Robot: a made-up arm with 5 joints.
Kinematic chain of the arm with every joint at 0, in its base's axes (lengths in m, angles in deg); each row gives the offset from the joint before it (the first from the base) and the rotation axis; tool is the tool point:
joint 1: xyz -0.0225 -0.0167 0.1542 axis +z
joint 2: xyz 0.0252 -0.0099 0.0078 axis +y
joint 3: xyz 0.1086 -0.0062 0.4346 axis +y
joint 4: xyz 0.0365 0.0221 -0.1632 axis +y
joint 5: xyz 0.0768 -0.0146 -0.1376 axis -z
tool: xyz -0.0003 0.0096 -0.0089
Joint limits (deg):
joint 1: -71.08..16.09
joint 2: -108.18..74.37
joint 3: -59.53..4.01
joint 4: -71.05..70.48
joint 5: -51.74..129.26
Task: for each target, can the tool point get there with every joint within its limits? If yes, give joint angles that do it. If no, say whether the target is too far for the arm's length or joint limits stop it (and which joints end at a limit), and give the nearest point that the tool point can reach.
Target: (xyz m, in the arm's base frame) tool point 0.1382 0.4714 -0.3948
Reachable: no: joint limits stop it (at a limit: joint 1, joint 2) | nearest point 0.3335 0.0866 -0.1434 | short by 0.499 m
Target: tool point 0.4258 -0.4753 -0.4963
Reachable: no: too far | nearest point 0.3426 -0.3902 -0.1533 | short by 0.363 m
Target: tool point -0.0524 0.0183 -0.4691
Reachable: no: joint limits stop it (at a limit: joint 1, joint 2) | nearest point 0.2370 0.0512 -0.0934 | short by 0.475 m
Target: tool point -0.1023 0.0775 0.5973
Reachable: yes | joints -53.38 -75.78 -53.69 37.49 87.10
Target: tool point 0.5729 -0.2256 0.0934
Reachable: yes | joints -18.92 59.53 -49.96 -59.67 66.90
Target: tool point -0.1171 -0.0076 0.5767
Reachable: yes | joints -11.90 -74.68 -46.70 34.14 103.83
